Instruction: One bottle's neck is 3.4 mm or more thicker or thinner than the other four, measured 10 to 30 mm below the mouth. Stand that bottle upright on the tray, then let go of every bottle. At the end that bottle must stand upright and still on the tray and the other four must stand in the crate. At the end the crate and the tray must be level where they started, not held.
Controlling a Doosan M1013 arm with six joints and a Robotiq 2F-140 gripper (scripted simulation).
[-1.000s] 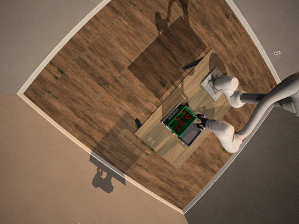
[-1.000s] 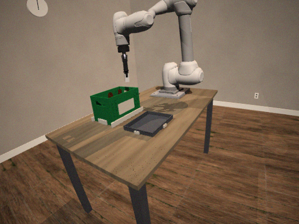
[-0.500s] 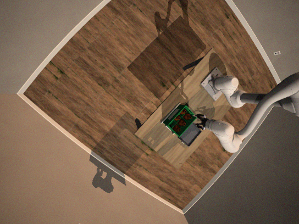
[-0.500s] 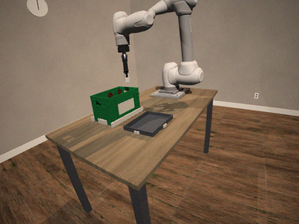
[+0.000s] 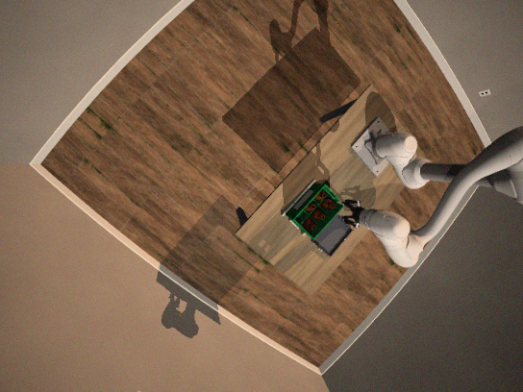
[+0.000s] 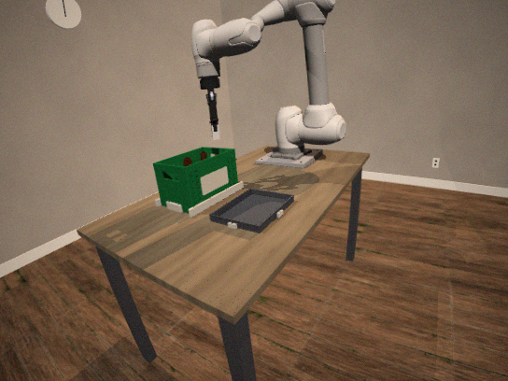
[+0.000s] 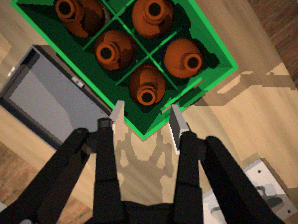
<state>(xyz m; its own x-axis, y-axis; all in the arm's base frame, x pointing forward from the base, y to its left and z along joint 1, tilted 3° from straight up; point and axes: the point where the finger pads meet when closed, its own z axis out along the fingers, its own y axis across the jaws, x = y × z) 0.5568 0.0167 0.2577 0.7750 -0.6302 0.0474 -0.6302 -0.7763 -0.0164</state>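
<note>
The green crate is 17 cm below my hand, 9 cm ahead of it and 3 cm to the right of it. From my hand the other things lie so: dark grey tray (25 cm below, 24 cm to the left, 8 cm ahead).
</note>
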